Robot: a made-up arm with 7 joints. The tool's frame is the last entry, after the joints. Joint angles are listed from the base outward.
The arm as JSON. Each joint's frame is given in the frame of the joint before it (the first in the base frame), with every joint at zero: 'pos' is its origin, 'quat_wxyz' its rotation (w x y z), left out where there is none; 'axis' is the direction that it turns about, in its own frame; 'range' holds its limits. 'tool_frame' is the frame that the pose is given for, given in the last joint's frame.
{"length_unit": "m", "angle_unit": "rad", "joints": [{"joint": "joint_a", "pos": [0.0, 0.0, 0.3], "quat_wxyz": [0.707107, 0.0, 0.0, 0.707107], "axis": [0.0, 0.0, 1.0], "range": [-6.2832, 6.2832]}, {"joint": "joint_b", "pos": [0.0, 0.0, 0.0], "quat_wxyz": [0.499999, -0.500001, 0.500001, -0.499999], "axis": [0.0, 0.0, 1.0], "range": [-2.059, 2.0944]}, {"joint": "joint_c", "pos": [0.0, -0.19, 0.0], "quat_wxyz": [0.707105, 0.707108, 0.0, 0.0], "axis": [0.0, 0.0, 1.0], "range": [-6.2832, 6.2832]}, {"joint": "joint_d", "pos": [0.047, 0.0, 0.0], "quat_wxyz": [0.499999, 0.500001, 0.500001, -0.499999], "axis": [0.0, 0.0, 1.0], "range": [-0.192, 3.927]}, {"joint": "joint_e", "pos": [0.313, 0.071, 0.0], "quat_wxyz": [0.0, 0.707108, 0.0, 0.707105], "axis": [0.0, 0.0, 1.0], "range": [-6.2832, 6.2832]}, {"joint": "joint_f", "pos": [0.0, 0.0, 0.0], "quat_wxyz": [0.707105, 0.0, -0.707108, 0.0], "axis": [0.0, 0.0, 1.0], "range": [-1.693, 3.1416]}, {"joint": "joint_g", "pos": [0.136, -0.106, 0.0], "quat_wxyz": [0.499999, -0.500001, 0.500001, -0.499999], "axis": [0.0, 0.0, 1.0], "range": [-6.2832, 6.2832]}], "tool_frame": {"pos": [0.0, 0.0, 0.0]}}
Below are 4 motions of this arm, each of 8 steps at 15 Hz.
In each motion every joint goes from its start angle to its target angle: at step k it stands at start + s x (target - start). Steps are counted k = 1, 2, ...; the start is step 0. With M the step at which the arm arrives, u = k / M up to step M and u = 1 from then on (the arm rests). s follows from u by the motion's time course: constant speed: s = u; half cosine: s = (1 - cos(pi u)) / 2; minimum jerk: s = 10 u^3 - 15 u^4 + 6 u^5.
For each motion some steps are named. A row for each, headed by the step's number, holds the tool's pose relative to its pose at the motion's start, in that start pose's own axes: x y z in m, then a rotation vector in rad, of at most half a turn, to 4 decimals.
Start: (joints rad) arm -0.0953 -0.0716 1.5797 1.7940 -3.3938 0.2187 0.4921
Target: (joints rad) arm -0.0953 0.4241 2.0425 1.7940 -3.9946 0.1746 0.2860
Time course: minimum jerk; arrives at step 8
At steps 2, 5, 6, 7, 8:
2: 0.0007 0.0044 0.0004 -0.0325 0.0091 -0.0157
5: -0.0310 0.0298 -0.0004 -0.2255 -0.0470 -0.1237
6: -0.0502 0.0334 -0.0022 -0.2682 -0.0946 -0.1591
7: -0.0615 0.0342 -0.0037 -0.2866 -0.1236 -0.1782
8: -0.0637 0.0343 -0.0040 -0.2897 -0.1292 -0.1818

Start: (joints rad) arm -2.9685 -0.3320 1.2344 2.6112 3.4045 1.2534 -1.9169
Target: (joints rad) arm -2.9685 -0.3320 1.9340 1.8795 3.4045 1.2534 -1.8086
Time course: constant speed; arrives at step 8
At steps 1, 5, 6, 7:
1: -0.0130 0.0246 -0.0396 -0.1158 0.0257 0.0576
5: -0.1123 0.0510 -0.2147 -0.5660 0.0794 0.3331
6: -0.1446 0.0373 -0.2577 -0.6738 0.0797 0.4119
7: -0.1778 0.0152 -0.2984 -0.7791 0.0744 0.4942

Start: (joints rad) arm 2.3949 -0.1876 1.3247 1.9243 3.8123 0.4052 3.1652
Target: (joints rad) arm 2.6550 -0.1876 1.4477 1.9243 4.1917 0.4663 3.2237
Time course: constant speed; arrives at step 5
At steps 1, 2, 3, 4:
1: -0.0123 -0.0349 -0.0100 0.0121 -0.0267 0.1310
2: -0.0222 -0.0696 -0.0220 0.0199 -0.0581 0.2606
3: -0.0297 -0.1039 -0.0357 0.0234 -0.0942 0.3884
4: -0.0349 -0.1375 -0.0512 0.0224 -0.1350 0.5143

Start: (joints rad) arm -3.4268 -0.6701 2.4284 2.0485 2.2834 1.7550 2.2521
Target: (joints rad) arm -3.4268 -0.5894 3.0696 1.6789 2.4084 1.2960 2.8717
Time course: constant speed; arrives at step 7
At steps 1, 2, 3, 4, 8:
1: 0.0134 -0.0202 0.0068 -0.0246 -0.0803 0.1630
2: 0.0307 -0.0400 0.0164 -0.0507 -0.1506 0.3330
3: 0.0519 -0.0587 0.0288 -0.0770 -0.2109 0.5091
4: 0.0768 -0.0756 0.0439 -0.1019 -0.2612 0.6901
8: 0.1727 -0.1078 0.1027 -0.1536 -0.3547 1.2532

